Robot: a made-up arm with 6 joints. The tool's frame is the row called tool.
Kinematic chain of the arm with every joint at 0, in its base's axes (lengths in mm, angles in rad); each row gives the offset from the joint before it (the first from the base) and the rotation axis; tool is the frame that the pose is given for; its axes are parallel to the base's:
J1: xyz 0 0 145 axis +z
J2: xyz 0 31 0 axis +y
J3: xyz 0 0 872 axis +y
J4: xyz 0 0 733 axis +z
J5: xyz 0 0 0 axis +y
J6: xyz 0 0 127 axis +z
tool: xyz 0 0 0
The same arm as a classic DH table. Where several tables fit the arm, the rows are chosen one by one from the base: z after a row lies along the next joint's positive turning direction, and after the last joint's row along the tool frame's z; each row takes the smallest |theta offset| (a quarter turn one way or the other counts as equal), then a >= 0, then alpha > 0; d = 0 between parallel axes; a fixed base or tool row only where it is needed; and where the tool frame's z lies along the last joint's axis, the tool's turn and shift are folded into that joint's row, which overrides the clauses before.
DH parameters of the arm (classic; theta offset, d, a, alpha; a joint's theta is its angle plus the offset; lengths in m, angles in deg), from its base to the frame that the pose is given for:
J1: 0 0.145 0 -90
J2: -90 0 0.872 0
J3: 90 0.031 0 90
J4: 0 0.733 0 -90
J5: 0 0 0 90
J6: 0 0.127 0 0

